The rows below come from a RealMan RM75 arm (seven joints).
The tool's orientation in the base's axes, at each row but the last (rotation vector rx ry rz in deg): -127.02 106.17 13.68; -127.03 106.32 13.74; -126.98 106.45 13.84; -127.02 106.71 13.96; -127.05 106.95 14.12; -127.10 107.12 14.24; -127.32 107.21 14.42; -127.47 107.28 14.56; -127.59 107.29 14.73; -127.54 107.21 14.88
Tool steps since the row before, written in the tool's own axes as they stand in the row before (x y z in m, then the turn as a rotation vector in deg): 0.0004 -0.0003 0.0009 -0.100 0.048 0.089; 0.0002 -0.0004 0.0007 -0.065 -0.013 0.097; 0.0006 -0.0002 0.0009 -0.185 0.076 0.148; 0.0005 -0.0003 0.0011 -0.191 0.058 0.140; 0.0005 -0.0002 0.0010 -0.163 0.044 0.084; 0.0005 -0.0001 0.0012 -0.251 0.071 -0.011; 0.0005 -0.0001 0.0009 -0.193 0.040 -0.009; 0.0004 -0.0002 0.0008 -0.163 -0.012 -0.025; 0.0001 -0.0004 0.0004 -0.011 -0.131 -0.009; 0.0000 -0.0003 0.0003 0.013 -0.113 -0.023
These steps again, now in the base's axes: 0.0004 -0.0001 -0.0009 -0.063 0.112 -0.061; 0.0004 0.0001 -0.0007 0.004 0.091 -0.074; 0.0003 -0.0003 -0.0010 -0.104 0.205 -0.096; 0.0004 -0.0001 -0.0012 -0.087 0.211 -0.086; 0.0003 -0.0002 -0.0011 -0.070 0.171 -0.039; 0.0002 -0.0001 -0.0013 -0.113 0.223 0.075; 0.0002 -0.0002 -0.0010 -0.073 0.174 0.059; 0.0003 -0.0001 -0.0009 -0.017 0.149 0.069; 0.0004 0.0001 -0.0004 0.127 0.029 0.019; 0.0003 0.0001 -0.0003 0.113 0.000 0.025
